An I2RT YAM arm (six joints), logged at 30 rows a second.
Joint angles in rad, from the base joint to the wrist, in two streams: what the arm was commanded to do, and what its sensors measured. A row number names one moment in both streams.
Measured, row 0:
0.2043 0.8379 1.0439 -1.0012 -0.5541 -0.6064
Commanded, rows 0 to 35:
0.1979 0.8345 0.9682 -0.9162 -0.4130 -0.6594
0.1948 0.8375 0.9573 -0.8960 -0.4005 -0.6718
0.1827 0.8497 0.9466 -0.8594 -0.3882 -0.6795
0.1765 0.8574 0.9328 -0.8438 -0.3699 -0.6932
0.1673 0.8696 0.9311 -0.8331 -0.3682 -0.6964
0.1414 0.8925 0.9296 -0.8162 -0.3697 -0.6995
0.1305 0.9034 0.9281 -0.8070 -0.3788 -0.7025
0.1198 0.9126 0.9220 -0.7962 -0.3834 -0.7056
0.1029 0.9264 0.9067 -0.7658 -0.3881 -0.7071
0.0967 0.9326 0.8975 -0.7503 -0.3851 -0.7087
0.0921 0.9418 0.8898 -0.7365 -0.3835 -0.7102
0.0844 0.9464 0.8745 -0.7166 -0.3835 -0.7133
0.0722 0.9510 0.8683 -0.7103 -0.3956 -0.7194
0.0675 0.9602 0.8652 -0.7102 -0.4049 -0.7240
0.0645 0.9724 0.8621 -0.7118 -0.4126 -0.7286
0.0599 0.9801 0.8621 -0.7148 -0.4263 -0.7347
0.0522 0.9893 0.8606 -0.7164 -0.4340 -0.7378
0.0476 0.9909 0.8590 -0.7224 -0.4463 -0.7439
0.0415 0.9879 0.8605 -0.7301 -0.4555 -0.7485
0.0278 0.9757 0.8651 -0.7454 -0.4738 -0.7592
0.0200 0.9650 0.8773 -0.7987 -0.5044 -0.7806
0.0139 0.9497 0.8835 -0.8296 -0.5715 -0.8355
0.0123 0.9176 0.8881 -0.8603 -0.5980 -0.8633
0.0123 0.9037 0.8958 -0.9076 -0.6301 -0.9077
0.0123 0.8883 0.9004 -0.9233 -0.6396 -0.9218
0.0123 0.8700 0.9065 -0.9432 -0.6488 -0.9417
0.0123 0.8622 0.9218 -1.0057 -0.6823 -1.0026
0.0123 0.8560 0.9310 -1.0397 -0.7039 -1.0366
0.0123 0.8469 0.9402 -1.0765 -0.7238 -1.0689
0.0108 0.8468 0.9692 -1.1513 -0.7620 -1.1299
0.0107 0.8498 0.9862 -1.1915 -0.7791 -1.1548
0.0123 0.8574 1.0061 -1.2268 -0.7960 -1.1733
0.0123 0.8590 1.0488 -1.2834 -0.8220 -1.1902
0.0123 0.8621 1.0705 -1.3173 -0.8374 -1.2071
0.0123 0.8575 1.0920 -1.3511 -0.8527 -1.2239
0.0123 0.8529 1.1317 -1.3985 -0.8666 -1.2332
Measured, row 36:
0.0128 0.8627 1.0279 -1.2110 -0.7540 -1.1194
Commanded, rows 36 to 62:
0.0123 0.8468 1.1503 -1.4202 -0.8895 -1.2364
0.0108 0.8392 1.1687 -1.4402 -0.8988 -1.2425
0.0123 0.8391 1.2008 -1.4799 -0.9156 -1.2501
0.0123 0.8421 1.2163 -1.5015 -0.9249 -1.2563
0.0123 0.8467 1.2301 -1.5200 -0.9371 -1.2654
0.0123 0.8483 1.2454 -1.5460 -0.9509 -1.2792
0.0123 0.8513 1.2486 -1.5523 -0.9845 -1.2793
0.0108 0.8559 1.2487 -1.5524 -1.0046 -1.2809
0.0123 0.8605 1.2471 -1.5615 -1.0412 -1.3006
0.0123 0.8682 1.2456 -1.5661 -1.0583 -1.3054
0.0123 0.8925 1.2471 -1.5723 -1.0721 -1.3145
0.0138 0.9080 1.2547 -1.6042 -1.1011 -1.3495
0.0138 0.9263 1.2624 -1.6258 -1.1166 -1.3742
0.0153 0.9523 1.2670 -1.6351 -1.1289 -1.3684
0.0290 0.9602 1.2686 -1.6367 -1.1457 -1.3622
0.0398 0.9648 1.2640 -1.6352 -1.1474 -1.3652
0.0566 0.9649 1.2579 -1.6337 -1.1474 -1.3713
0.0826 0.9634 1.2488 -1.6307 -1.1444 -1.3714
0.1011 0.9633 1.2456 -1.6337 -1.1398 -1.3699
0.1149 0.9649 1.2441 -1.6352 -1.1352 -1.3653
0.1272 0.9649 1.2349 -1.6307 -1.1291 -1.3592
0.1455 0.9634 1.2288 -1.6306 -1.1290 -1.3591
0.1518 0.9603 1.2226 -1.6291 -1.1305 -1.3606
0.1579 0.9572 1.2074 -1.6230 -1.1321 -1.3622
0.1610 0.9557 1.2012 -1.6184 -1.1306 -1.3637
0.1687 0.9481 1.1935 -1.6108 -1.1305 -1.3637
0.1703 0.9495 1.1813 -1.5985 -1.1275 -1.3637
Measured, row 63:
0.1535 0.9600 1.2037 -1.3411 -1.0943 -1.3434
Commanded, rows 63 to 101:
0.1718 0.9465 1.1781 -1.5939 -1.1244 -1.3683
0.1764 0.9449 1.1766 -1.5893 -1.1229 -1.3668
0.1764 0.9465 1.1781 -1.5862 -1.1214 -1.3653
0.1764 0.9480 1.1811 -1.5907 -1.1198 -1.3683
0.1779 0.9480 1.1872 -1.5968 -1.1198 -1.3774
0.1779 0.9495 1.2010 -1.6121 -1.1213 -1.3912
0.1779 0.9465 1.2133 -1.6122 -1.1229 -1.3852
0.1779 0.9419 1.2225 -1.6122 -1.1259 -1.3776
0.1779 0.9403 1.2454 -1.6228 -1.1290 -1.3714
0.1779 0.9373 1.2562 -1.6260 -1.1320 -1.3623
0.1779 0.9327 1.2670 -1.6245 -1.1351 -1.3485
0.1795 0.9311 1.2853 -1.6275 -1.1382 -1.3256
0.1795 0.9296 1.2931 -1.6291 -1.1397 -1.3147
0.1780 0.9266 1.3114 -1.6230 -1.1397 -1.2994
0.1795 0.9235 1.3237 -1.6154 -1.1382 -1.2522
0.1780 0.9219 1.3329 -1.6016 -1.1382 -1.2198
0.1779 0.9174 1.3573 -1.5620 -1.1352 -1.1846
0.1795 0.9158 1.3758 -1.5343 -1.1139 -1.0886
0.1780 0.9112 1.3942 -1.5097 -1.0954 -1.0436
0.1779 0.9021 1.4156 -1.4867 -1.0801 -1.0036
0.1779 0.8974 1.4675 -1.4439 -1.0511 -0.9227
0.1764 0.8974 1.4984 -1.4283 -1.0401 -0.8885
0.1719 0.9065 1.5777 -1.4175 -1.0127 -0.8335
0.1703 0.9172 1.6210 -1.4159 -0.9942 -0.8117
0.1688 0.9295 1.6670 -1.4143 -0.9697 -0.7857
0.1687 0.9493 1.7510 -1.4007 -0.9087 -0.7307
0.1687 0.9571 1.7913 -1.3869 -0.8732 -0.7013
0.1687 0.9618 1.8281 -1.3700 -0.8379 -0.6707
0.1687 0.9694 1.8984 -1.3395 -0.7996 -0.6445
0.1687 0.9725 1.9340 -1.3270 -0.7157 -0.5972
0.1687 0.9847 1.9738 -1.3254 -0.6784 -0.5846
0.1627 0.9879 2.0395 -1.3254 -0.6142 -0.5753
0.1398 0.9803 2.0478 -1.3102 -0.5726 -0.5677
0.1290 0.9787 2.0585 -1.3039 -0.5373 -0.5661
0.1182 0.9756 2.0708 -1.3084 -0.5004 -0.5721
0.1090 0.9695 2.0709 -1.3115 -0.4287 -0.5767
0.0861 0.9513 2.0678 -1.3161 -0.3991 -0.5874
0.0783 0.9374 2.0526 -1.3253 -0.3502 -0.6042
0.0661 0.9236 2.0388 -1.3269 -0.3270 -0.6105
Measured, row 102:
0.0959 0.9417 2.0521 -1.3499 -0.5247 -0.6338
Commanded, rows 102 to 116:
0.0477 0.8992 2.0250 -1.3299 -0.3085 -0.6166
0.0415 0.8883 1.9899 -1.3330 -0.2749 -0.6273
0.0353 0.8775 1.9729 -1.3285 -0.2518 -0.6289
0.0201 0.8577 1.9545 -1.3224 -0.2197 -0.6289
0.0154 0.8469 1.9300 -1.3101 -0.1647 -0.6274
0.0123 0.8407 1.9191 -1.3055 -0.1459 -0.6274
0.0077 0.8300 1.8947 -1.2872 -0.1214 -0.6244
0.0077 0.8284 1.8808 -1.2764 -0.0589 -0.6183
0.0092 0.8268 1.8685 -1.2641 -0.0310 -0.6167
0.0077 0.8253 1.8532 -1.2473 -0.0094 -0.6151
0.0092 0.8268 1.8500 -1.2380 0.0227 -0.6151
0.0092 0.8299 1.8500 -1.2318 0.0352 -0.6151
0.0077 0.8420 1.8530 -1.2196 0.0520 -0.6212
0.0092 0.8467 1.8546 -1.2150 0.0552 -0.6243
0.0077 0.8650 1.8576 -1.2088 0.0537 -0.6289
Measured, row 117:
0.0128 0.8356 1.8462 -1.3346 -0.0402 -0.6300
